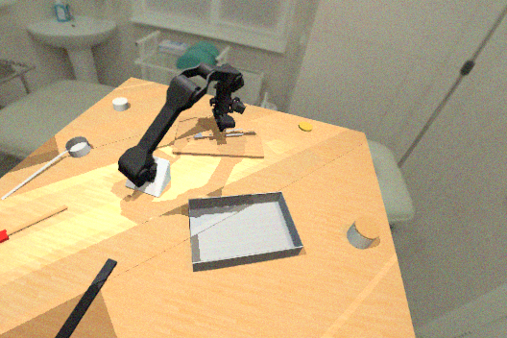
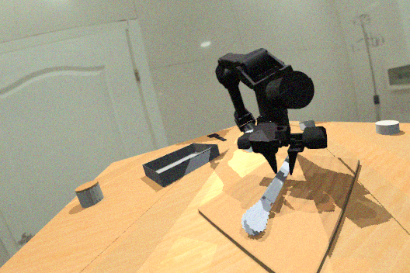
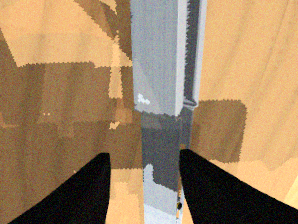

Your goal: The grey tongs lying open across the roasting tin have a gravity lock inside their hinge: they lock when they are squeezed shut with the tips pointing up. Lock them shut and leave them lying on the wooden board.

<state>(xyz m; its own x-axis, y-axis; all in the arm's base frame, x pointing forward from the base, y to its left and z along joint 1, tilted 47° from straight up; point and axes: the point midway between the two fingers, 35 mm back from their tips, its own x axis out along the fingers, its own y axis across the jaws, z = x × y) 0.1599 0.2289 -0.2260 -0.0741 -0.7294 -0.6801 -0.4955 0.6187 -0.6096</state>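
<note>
The wooden board is 40 mm below my gripper tip. The rest, counted from my gripper tip: roasting tin (190 mm ahead, 420 mm to the right, 20 mm below); then red-handled tool (410 mm behind, 600 mm to the right, 40 mm below); then white cylinder (480 mm behind, 50 mm to the left, 30 mm below).
</note>
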